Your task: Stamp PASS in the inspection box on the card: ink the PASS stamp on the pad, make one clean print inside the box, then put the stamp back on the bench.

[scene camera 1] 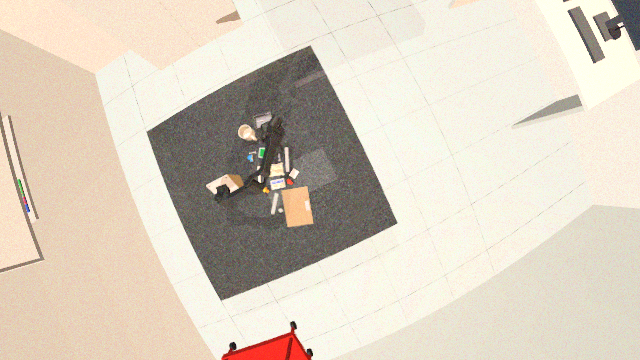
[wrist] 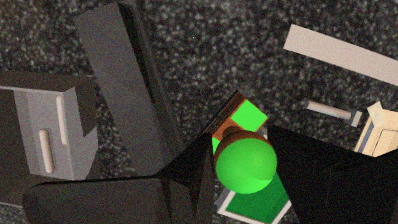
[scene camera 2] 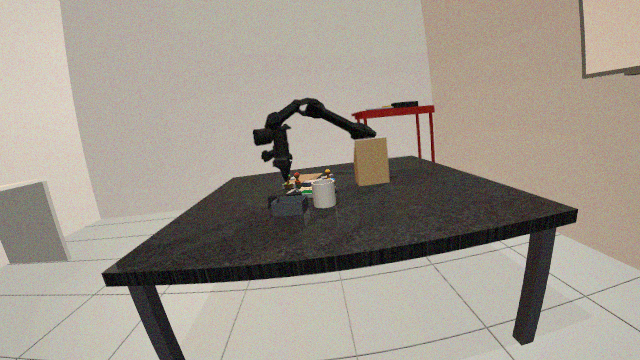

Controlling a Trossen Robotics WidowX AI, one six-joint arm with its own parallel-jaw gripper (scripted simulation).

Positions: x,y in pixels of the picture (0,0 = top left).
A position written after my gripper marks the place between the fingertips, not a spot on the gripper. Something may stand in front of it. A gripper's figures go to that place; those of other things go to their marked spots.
Scene:
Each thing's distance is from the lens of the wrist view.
my gripper [wrist: 239,138]: 11 cm
grey box [wrist: 56,139]: 25 cm

